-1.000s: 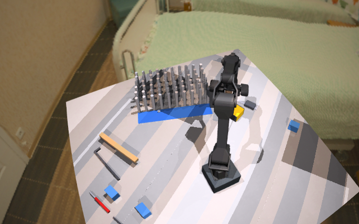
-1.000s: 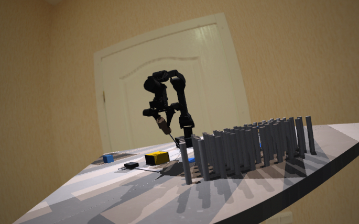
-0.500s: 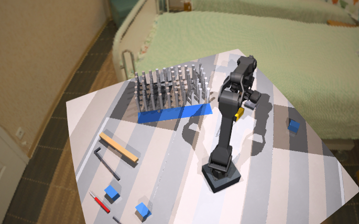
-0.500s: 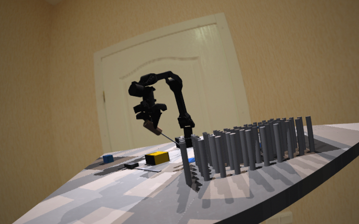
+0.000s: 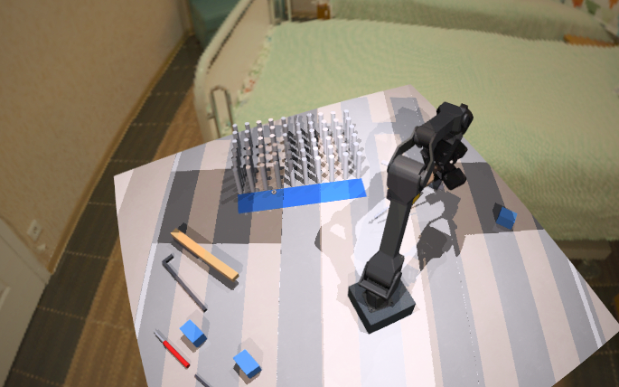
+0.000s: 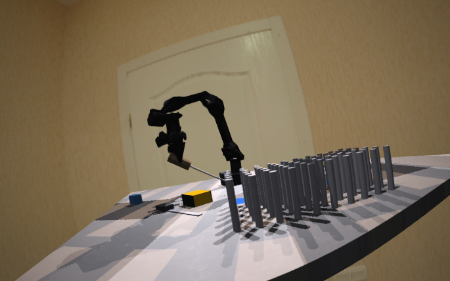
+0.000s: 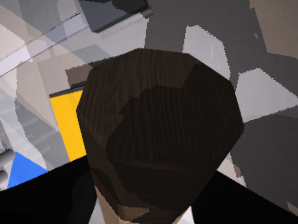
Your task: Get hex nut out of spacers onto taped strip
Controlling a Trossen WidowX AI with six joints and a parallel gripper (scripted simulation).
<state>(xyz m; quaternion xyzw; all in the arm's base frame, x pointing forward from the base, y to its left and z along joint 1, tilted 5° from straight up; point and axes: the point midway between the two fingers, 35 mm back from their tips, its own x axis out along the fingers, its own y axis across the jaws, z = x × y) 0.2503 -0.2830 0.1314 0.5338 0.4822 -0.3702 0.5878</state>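
The brown-handled tool is 9 cm to the left of my gripper tip and 5 cm below it. Also, from my gripper tip: blue taped strip (18 cm ahead, 35 cm to the left, 15 cm below); hex nut (22 cm ahead, 43 cm to the left, 15 cm below); red-handled tool (21 cm behind, 85 cm to the left, 15 cm below).
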